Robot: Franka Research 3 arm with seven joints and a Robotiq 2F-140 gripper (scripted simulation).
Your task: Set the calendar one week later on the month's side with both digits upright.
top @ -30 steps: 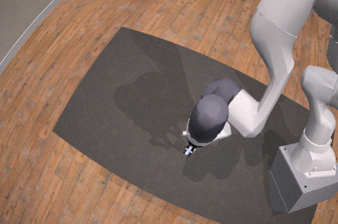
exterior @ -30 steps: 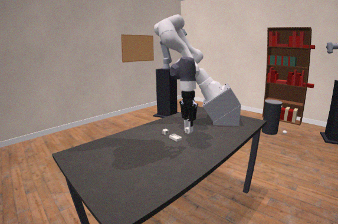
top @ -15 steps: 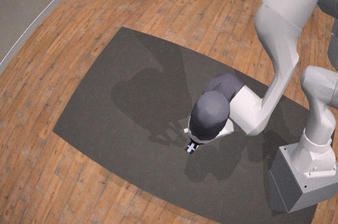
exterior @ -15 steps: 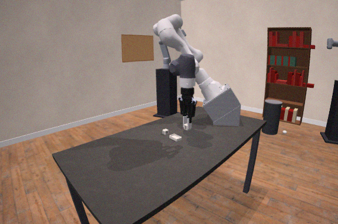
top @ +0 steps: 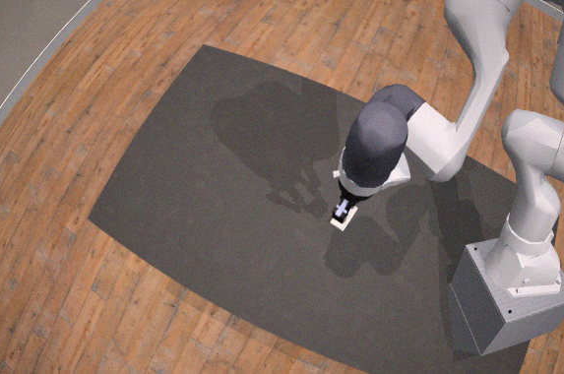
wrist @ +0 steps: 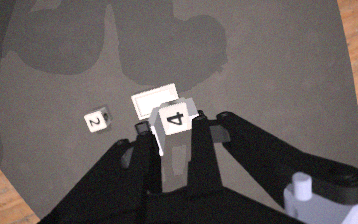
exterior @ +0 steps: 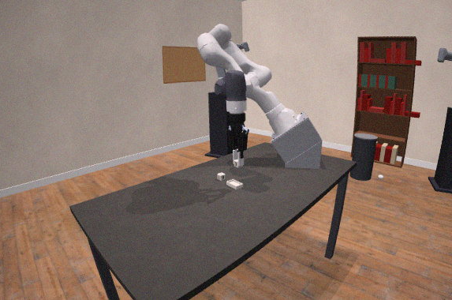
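My hand is 10 mm past the white tray, 30 mm to the left of it and 140 mm above it. The rest, counted from my hand: white cube (30 mm below).
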